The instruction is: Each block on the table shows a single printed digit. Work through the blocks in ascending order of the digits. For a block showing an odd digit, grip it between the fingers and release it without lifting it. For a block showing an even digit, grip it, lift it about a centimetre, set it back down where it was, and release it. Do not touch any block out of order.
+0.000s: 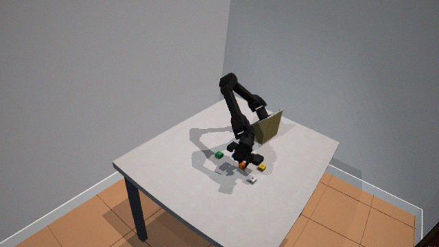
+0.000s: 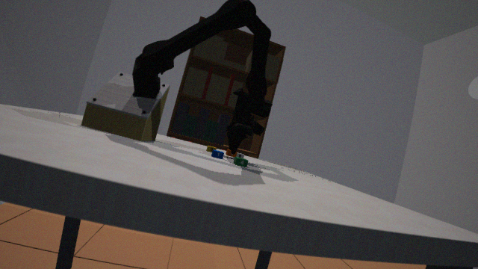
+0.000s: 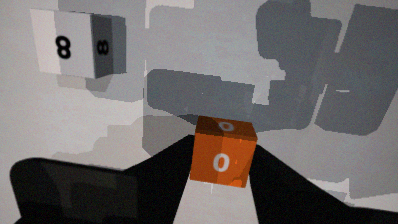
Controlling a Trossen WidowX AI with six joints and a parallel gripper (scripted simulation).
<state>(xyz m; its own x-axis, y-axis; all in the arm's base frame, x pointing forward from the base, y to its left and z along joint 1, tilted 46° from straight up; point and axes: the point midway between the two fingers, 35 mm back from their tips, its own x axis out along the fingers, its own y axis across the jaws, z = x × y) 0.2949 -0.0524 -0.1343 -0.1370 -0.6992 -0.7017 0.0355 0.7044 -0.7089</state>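
My gripper tip is now right at the orange block. Round my gripper tip: blue block 6 cm behind, 8 cm to the right, 1 cm below; white block 5 cm ahead, 9 cm to the left, 1 cm below; yellow block 6 cm behind, 8 cm to the left, 1 cm below.
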